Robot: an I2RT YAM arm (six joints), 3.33 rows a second.
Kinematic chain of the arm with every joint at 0, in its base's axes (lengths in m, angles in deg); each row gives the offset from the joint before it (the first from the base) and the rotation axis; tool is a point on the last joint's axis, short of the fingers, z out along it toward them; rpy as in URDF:
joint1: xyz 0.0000 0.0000 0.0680 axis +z
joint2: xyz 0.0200 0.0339 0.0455 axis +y
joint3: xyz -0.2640 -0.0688 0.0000 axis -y
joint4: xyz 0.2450 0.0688 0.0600 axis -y
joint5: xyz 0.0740 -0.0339 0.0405 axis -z
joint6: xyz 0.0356 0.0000 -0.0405 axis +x
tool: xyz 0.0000 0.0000 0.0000 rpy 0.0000 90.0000 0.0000
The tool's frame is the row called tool.
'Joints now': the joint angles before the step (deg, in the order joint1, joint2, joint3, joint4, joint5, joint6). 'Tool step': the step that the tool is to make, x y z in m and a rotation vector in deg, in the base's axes. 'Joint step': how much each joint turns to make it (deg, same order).
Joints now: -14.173, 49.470, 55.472, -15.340, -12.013, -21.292
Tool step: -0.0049, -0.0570, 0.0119, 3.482, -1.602, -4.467
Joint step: -17.902, 4.463, 3.847, 1.307, -13.864, 1.786
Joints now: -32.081, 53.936, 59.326, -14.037, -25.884, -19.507
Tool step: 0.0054, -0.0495, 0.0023, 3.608, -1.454, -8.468
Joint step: -9.567, 6.873, 3.003, 4.661, -1.623, 3.984
